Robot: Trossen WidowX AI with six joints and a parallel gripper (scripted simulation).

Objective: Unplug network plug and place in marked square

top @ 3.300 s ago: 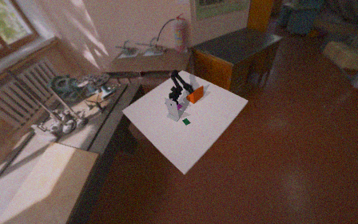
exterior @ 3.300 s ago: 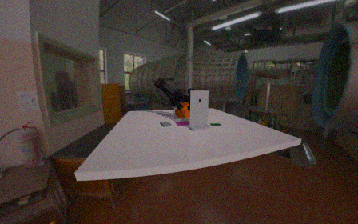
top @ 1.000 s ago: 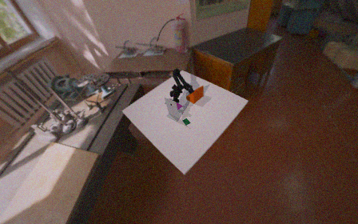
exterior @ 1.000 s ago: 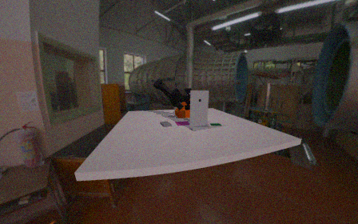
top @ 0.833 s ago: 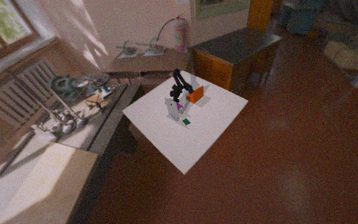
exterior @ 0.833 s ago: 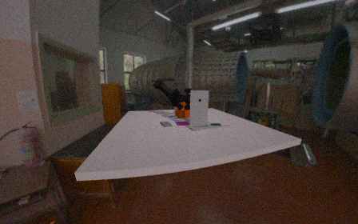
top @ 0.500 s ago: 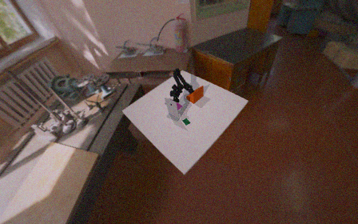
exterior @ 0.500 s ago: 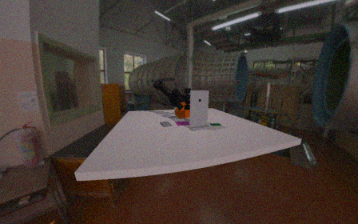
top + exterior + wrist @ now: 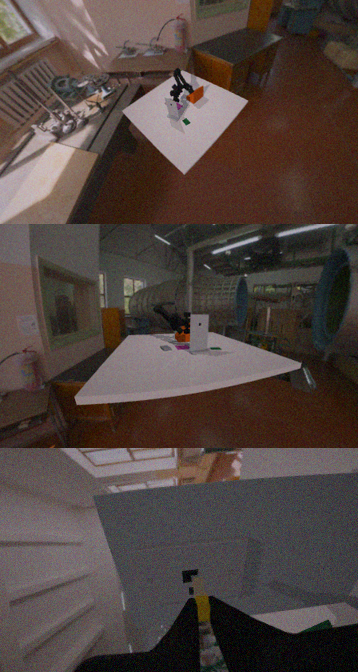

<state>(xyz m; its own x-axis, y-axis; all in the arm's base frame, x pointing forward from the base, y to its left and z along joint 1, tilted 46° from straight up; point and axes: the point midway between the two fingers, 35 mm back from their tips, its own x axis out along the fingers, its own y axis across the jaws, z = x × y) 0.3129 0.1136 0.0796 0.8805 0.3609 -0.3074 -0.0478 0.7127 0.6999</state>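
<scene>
Now: the magenta square 220 mm below my gripper tip, 80 mm to the right of it and 80 mm behind it. Also, from my gripper tip: grey upright panel: 80 mm below, 70 mm ahead, 30 mm to the left; network plug: 10 mm ahead; green square: 220 mm below, 210 mm to the left, 10 mm ahead.
</scene>
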